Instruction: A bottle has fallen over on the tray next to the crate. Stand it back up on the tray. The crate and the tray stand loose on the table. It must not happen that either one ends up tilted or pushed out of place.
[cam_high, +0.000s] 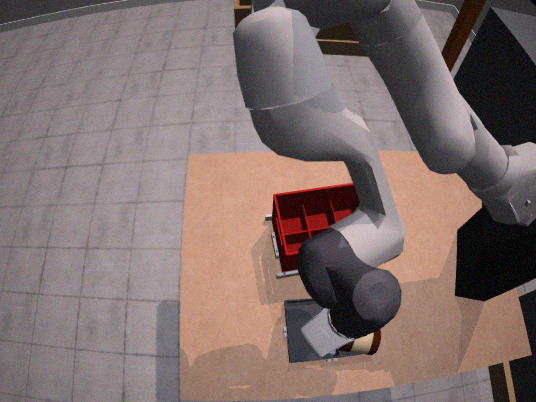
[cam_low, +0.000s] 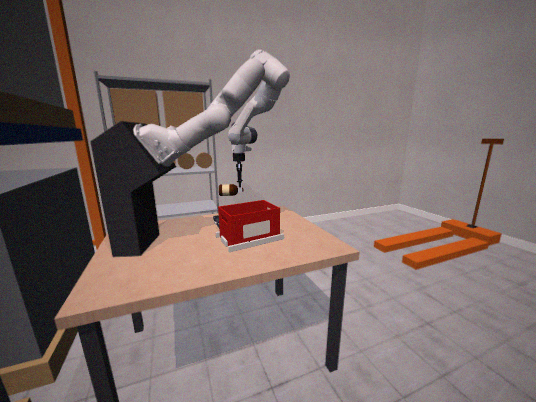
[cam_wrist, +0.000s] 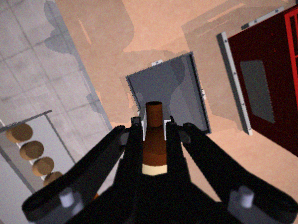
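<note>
My hand is 40 mm past the bottle, 30 mm to the right of it and 20 mm above it. The rest, counted from my hand: crate (280 mm to the right, 170 mm behind, 130 mm below); then grey tray (210 mm below, 60 mm behind, 20 mm to the right).
</note>
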